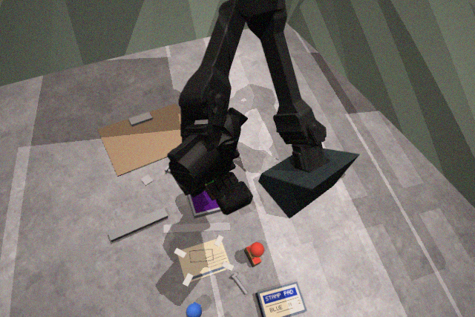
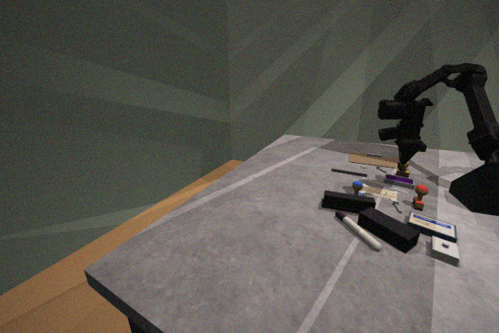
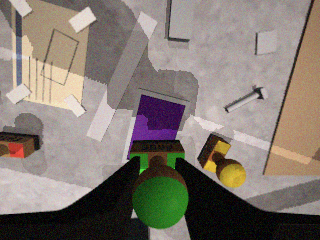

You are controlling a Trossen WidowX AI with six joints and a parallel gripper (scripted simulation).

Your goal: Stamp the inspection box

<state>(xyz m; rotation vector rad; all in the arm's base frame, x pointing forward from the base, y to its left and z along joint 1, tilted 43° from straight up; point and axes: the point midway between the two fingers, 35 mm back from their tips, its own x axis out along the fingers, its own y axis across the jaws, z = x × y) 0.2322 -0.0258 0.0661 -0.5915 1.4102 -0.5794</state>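
Now: the cream card 110 mm to the left of my gripper tip, 80 mm below it and 70 mm ahead of it. From my gripper tip the other things lie so: green stamp right at my gripper tip; then yellow stamp 70 mm to the right, 60 mm below, 30 mm behind; then purple ink pad 70 mm below.
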